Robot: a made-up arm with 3 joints.
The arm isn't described. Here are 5 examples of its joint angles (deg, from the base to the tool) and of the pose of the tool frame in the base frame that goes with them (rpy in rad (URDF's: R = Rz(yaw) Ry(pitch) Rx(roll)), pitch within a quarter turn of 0, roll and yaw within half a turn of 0; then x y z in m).
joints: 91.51 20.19 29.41
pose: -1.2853 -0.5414 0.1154 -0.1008 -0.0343 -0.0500
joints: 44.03 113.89 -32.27
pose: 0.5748 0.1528 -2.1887 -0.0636 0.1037 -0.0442
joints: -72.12 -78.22 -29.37
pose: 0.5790 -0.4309 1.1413 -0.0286 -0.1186 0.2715
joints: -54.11 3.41 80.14
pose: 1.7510 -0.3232 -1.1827 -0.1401 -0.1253 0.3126
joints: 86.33 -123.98 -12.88
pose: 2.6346 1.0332 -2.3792 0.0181 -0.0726 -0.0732
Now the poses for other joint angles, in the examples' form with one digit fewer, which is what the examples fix.
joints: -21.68 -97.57 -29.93
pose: 0.166 0.387 1.364 0.007 0.006 0.217
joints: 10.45 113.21 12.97
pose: 0.473 -0.104 -2.262 -0.071 0.148 0.145
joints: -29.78 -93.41 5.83
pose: 0.388 -0.347 1.372 -0.002 -0.012 0.264
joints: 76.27 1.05 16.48
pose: -0.935 -0.207 -0.196 -0.083 -0.010 -0.009
